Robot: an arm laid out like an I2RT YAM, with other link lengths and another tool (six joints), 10 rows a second.
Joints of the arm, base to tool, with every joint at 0 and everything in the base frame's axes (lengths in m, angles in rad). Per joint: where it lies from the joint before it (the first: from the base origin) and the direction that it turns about. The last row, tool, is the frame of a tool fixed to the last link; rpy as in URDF.
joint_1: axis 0 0 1 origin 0 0 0.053
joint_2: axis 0 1 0 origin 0.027 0.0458 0.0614
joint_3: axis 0 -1 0 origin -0.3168 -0.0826 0
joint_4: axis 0 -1 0 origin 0.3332 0.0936 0.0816
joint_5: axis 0 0 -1 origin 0.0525 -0.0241 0.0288
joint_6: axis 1 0 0 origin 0.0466 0 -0.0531
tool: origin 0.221 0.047 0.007 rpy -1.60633 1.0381 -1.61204
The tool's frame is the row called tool.
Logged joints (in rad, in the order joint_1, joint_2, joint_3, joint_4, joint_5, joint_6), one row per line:
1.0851, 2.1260, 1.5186, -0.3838, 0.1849, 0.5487
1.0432, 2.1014, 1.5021, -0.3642, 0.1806, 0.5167
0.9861, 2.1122, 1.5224, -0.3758, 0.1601, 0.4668
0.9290, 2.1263, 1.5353, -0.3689, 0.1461, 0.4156
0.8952, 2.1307, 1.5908, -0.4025, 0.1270, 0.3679
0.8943, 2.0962, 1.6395, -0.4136, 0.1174, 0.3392
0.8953, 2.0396, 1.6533, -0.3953, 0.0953, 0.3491
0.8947, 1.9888, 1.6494, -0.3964, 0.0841, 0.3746
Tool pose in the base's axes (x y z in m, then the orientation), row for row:
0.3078, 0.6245, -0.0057, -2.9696, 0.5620, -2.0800
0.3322, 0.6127, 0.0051, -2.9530, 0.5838, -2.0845
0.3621, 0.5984, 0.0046, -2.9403, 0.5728, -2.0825
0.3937, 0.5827, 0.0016, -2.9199, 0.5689, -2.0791
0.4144, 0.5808, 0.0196, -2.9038, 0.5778, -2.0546
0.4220, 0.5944, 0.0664, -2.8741, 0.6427, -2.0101
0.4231, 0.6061, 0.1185, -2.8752, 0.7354, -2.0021
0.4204, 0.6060, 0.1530, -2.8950, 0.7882, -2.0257
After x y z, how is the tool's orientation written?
As angles about the fixed x, y, z axes (roll, pitch, yaw), in radians.
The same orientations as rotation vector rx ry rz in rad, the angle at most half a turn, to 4 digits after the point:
-1.2441, 2.2457, 0.1842
-1.2185, 2.2297, 0.1774
-1.2200, 2.2343, 0.1568
-1.2153, 2.2313, 0.1325
-1.2292, 2.2078, 0.1299
-1.2241, 2.1331, 0.1594
-1.1786, 2.0673, 0.2257
-1.1347, 2.0456, 0.2688

